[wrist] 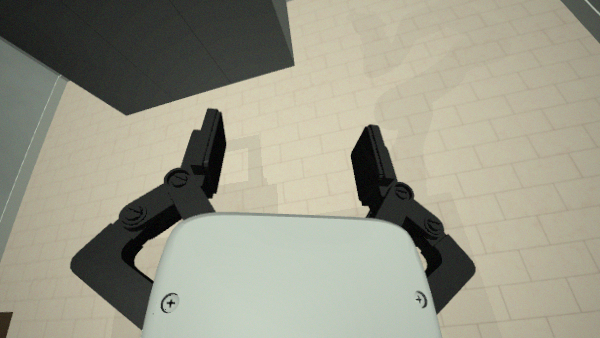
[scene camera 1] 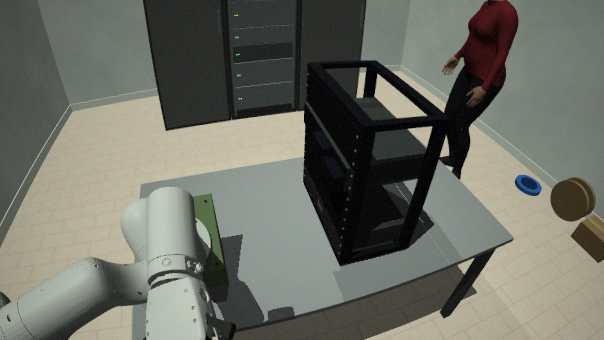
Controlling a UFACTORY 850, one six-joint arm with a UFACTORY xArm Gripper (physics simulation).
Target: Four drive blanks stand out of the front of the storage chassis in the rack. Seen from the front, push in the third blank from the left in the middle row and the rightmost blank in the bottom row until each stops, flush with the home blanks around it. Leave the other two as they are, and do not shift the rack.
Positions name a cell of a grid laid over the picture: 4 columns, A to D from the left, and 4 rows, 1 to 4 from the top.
In view: my gripper (wrist: B2) and a black rack (scene camera 1: C2).
The wrist view misses the black rack: it is out of frame.
